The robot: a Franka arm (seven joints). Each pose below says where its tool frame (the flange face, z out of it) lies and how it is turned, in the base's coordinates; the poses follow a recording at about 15 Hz.
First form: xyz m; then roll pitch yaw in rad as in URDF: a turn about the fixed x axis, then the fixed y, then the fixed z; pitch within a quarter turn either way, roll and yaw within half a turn.
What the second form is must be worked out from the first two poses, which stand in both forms.
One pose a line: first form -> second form
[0.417, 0.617, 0.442, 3.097, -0.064, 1.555] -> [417, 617, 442, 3.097, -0.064, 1.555]
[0.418, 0.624, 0.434, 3.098, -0.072, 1.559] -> [418, 624, 434, 3.098, -0.072, 1.559]
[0.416, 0.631, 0.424, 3.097, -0.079, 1.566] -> [416, 631, 424, 3.097, -0.079, 1.566]
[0.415, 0.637, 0.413, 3.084, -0.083, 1.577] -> [415, 637, 413, 3.084, -0.083, 1.577]
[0.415, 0.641, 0.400, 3.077, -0.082, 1.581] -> [415, 641, 400, 3.077, -0.082, 1.581]
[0.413, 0.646, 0.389, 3.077, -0.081, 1.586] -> [413, 646, 389, 3.077, -0.081, 1.586]
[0.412, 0.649, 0.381, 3.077, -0.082, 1.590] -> [412, 649, 381, 3.077, -0.082, 1.590]
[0.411, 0.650, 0.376, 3.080, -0.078, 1.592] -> [411, 650, 376, 3.080, -0.078, 1.592]
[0.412, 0.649, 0.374, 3.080, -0.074, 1.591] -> [412, 649, 374, 3.080, -0.074, 1.591]
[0.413, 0.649, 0.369, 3.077, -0.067, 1.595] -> [413, 649, 369, 3.077, -0.067, 1.595]
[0.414, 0.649, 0.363, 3.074, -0.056, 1.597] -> [414, 649, 363, 3.074, -0.056, 1.597]
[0.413, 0.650, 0.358, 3.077, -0.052, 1.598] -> [413, 650, 358, 3.077, -0.052, 1.598]
